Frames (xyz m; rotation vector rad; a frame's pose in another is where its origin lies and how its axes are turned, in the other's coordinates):
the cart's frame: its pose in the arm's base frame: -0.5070 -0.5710 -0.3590 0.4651 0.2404 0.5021
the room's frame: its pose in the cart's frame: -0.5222 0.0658 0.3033 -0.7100 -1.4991 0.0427
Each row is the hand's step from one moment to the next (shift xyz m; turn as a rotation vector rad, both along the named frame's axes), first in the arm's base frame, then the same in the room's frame.
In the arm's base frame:
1: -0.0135 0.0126 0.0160 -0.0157 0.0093 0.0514
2: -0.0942 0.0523 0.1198 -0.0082 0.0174 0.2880
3: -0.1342 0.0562 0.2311 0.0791 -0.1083 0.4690
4: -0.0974 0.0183 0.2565 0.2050 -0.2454 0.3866
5: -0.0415 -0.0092 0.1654 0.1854 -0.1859 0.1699
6: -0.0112 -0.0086 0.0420 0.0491 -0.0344 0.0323
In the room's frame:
1: 0.0138 0.0135 0.0150 0.0476 0.0089 0.0252
2: 0.1013 0.0589 0.1106 0.2805 0.0044 0.0680
3: 0.2018 0.0629 0.1729 0.4655 -0.1408 0.0382
4: 0.2313 0.0191 0.1475 0.4008 -0.2898 -0.0845
5: 0.1520 -0.0114 0.0771 0.1899 -0.2177 -0.1197
6: 0.0380 -0.0090 0.0210 0.0391 -0.0424 -0.0363

